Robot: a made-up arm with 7 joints. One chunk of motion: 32 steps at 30 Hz.
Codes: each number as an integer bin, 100 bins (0 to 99) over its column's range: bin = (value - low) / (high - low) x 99, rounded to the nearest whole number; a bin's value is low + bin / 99 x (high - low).
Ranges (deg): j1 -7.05..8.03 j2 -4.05..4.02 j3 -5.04..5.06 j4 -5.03..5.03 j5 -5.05..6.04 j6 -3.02..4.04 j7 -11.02..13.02
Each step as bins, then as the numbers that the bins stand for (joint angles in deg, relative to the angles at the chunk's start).
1 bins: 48 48 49 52 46 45 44
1 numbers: 0.26 -0.14 -0.04 0.25 0.10 0.19 -0.34
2 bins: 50 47 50 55 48 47 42
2 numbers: 0.57 -0.22 0.06 0.56 0.33 0.33 -0.82
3 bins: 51 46 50 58 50 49 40
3 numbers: 0.72 -0.30 0.06 0.86 0.55 0.47 -1.31
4 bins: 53 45 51 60 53 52 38
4 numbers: 1.02 -0.38 0.16 1.07 0.89 0.69 -1.79
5 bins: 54 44 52 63 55 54 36
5 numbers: 1.18 -0.46 0.27 1.37 1.11 0.83 -2.28
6 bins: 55 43 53 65 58 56 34
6 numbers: 1.33 -0.54 0.37 1.58 1.45 0.97 -2.76
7 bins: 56 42 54 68 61 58 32
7 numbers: 1.48 -0.63 0.47 1.88 1.78 1.12 -3.25
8 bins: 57 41 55 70 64 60 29
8 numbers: 1.63 -0.71 0.57 2.08 2.12 1.26 -3.98
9 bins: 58 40 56 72 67 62 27
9 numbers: 1.78 -0.79 0.67 2.29 2.46 1.40 -4.46
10 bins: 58 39 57 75 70 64 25
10 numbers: 1.78 -0.87 0.78 2.59 2.79 1.54 -4.95
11 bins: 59 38 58 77 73 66 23
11 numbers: 1.94 -0.95 0.88 2.79 3.13 1.69 -5.43
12 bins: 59 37 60 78 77 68 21
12 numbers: 1.94 -1.03 1.08 2.90 3.58 1.83 -5.92
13 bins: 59 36 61 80 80 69 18
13 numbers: 1.94 -1.12 1.18 3.10 3.91 1.90 -6.65
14 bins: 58 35 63 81 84 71 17
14 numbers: 1.78 -1.20 1.39 3.20 4.36 2.04 -6.89
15 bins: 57 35 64 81 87 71 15
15 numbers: 1.63 -1.20 1.49 3.20 4.70 2.04 -7.38
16 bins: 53 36 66 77 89 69 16
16 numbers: 1.02 -1.12 1.69 2.79 4.92 1.90 -7.13
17 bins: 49 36 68 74 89 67 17
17 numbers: 0.41 -1.12 1.90 2.49 4.92 1.76 -6.89
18 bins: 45 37 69 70 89 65 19
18 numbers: -0.20 -1.03 2.00 2.08 4.92 1.62 -6.41
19 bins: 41 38 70 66 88 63 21
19 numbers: -0.80 -0.95 2.10 1.68 4.81 1.47 -5.92
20 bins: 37 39 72 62 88 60 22
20 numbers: -1.41 -0.87 2.31 1.27 4.81 1.26 -5.68
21 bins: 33 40 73 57 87 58 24
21 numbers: -2.02 -0.79 2.41 0.76 4.70 1.12 -5.19
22 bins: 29 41 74 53 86 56 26
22 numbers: -2.63 -0.71 2.51 0.36 4.58 0.97 -4.71
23 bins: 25 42 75 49 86 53 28
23 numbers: -3.24 -0.63 2.61 -0.05 4.58 0.76 -4.22
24 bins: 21 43 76 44 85 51 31
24 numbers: -3.85 -0.54 2.71 -0.56 4.47 0.62 -3.49
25 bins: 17 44 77 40 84 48 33
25 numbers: -4.46 -0.46 2.82 -0.97 4.36 0.40 -3.01
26 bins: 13 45 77 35 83 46 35
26 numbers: -5.07 -0.38 2.82 -1.47 4.25 0.26 -2.52
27 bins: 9 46 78 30 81 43 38
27 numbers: -5.68 -0.30 2.92 -1.98 4.02 0.05 -1.79
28 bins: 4 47 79 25 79 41 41
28 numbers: -6.44 -0.22 3.02 -2.49 3.80 -0.10 -1.06
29 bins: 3 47 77 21 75 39 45
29 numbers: -6.59 -0.22 2.82 -2.90 3.35 -0.24 -0.09
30 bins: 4 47 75 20 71 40 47
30 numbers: -6.44 -0.22 2.61 -3.00 2.90 -0.17 0.39
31 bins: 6 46 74 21 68 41 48
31 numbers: -6.14 -0.30 2.51 -2.90 2.57 -0.10 0.64
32 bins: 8 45 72 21 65 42 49
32 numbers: -5.83 -0.38 2.31 -2.90 2.23 -0.02 0.88
